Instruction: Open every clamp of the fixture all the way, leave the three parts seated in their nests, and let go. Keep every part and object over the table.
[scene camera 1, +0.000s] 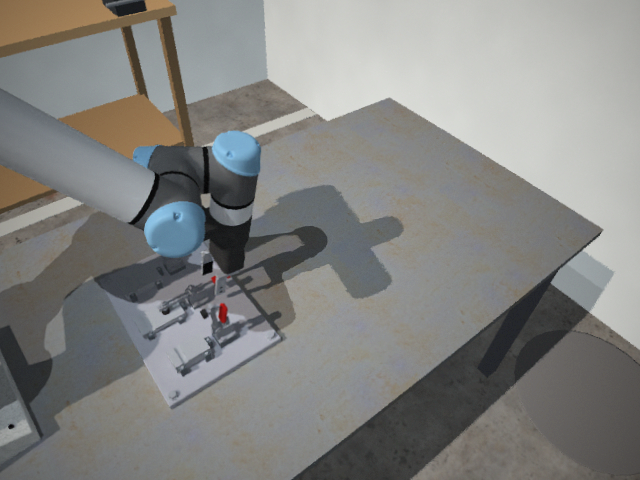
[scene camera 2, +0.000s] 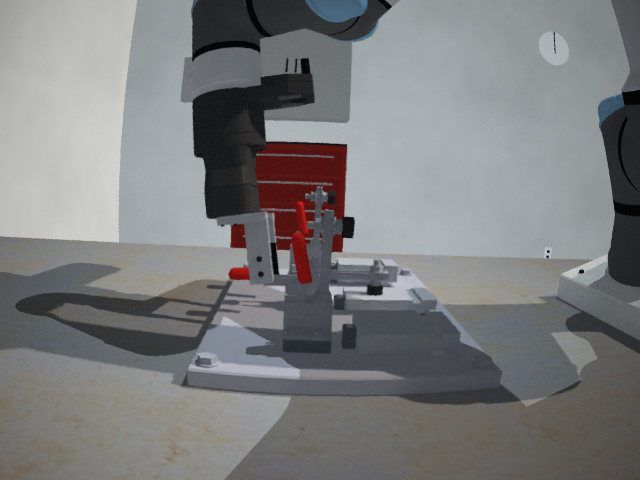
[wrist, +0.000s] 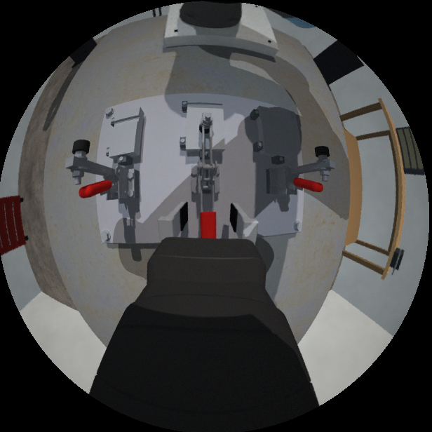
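Observation:
The fixture plate carries three clamps and three grey parts. The left part, middle part and right part sit in their nests in the wrist view. The left clamp, with its red handle, and the right clamp, with its red handle, stand open, arms swung up off their parts. The middle clamp is closed, its arm lying over the middle part; its red handle lies level. My gripper is open, fingers either side of that handle, holding nothing.
The raised outer clamp arms stand on both sides of the gripper. The fixture lies on the large table. The robot base stands beyond the part side. A wooden shelf stands behind the table, and a red cabinet is in the background.

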